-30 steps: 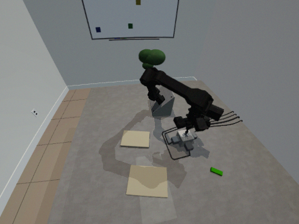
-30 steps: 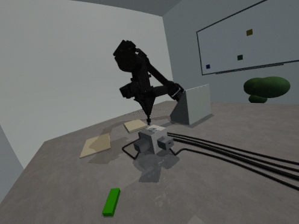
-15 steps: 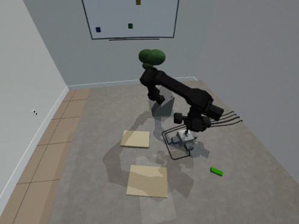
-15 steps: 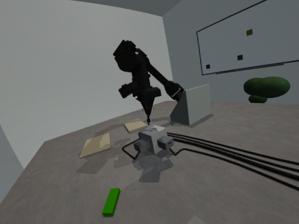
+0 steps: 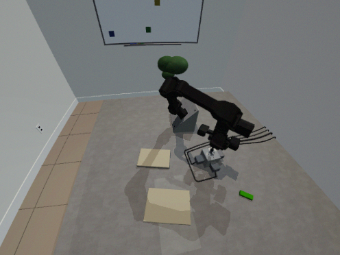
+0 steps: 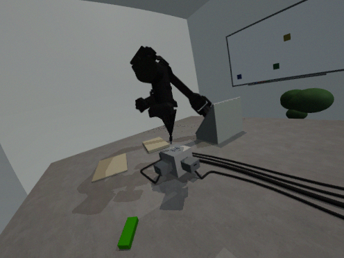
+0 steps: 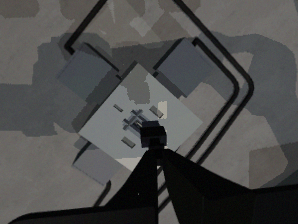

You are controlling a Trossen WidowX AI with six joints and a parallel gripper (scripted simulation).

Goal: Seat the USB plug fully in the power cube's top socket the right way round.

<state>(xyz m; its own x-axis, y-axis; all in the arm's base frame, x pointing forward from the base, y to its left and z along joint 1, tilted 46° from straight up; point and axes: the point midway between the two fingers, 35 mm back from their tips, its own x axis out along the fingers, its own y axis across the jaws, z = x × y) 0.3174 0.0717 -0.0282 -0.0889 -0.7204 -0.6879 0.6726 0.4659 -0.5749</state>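
Now: gripper tip 2 cm above the black USB plug. From my gripper tip the other things lie so: green block (22 cm ahead, 13 cm below, 12 cm to the left).
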